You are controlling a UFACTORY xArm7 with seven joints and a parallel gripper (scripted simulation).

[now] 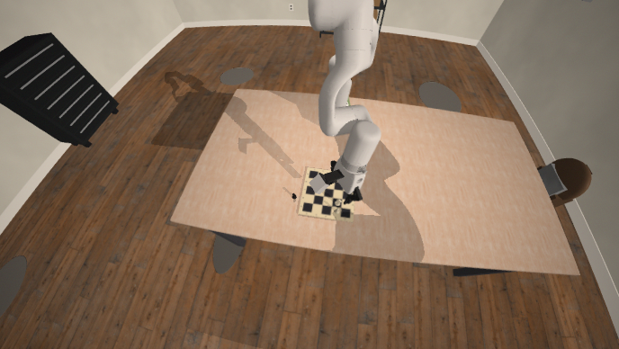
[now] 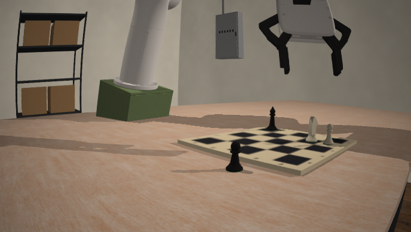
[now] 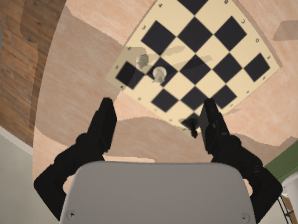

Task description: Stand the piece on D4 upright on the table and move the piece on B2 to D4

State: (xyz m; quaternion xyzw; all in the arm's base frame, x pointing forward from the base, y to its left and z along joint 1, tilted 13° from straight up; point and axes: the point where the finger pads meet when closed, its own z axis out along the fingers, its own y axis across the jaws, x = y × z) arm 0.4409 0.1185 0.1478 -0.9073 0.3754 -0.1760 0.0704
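My gripper is now 100 mm above the white knight. Round my hand: chessboard 30 mm behind, 40 mm to the right, 120 mm below; then white pawn 30 mm ahead, 10 mm to the left, 100 mm below; then black bishop 120 mm behind, 20 mm to the left, 100 mm below.
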